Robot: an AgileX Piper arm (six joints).
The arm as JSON. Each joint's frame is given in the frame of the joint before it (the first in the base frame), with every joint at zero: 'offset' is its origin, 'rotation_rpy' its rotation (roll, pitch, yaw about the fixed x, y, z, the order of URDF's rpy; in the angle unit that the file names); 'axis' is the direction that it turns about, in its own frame. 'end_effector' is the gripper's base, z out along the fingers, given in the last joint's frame.
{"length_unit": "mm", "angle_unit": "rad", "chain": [
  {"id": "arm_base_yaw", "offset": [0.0, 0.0, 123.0], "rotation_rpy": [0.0, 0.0, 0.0], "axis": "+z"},
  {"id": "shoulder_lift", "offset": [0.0, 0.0, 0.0], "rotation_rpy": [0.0, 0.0, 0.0], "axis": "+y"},
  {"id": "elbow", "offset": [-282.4, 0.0, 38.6], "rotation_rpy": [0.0, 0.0, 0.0], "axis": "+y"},
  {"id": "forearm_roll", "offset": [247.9, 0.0, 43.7], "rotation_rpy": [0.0, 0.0, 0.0], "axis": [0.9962, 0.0, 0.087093]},
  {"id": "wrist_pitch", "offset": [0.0, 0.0, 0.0], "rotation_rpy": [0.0, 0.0, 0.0], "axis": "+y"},
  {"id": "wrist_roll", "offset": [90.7, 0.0, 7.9], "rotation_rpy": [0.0, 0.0, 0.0], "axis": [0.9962, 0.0, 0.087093]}
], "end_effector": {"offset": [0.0, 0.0, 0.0], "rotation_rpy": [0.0, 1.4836, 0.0]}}
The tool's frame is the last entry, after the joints.
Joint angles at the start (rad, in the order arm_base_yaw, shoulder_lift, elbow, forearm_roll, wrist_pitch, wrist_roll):
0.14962 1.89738 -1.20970 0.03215 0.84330 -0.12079
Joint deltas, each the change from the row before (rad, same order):
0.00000 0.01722 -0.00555 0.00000 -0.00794 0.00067
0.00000 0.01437 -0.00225 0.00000 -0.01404 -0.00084
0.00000 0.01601 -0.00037 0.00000 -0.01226 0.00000
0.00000 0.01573 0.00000 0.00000 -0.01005 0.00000
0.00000 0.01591 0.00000 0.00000 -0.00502 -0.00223
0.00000 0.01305 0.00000 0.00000 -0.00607 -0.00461
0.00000 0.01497 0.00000 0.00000 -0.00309 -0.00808
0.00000 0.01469 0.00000 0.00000 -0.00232 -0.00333
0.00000 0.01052 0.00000 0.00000 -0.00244 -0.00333
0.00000 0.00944 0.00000 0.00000 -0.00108 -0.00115
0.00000 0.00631 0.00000 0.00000 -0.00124 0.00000
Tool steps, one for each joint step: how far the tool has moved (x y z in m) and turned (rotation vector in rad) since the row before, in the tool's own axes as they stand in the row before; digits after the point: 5 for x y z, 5 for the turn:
-0.00192 -0.00033 0.00511 -0.00020 0.00373 0.00095
-0.00165 -0.00031 0.00477 0.00049 -0.00188 -0.00055
-0.00092 -0.00025 0.00576 -0.00006 0.00339 0.00037
-0.00056 -0.00021 0.00575 -0.00034 0.00567 0.00036
-0.00005 -0.00015 0.00582 -0.00097 0.01084 -0.00186
-0.00020 -0.00014 0.00478 -0.00058 0.00696 -0.00431
0.00016 -0.00011 0.00548 -0.00122 0.01181 -0.00774
0.00024 -0.00010 0.00538 -0.00136 0.01229 -0.00300
0.00010 -0.00008 0.00386 -0.00090 0.00803 -0.00309
0.00020 -0.00006 0.00346 -0.00098 0.00830 -0.00094
0.00009 -0.00004 0.00232 -0.00058 0.00504 0.00014

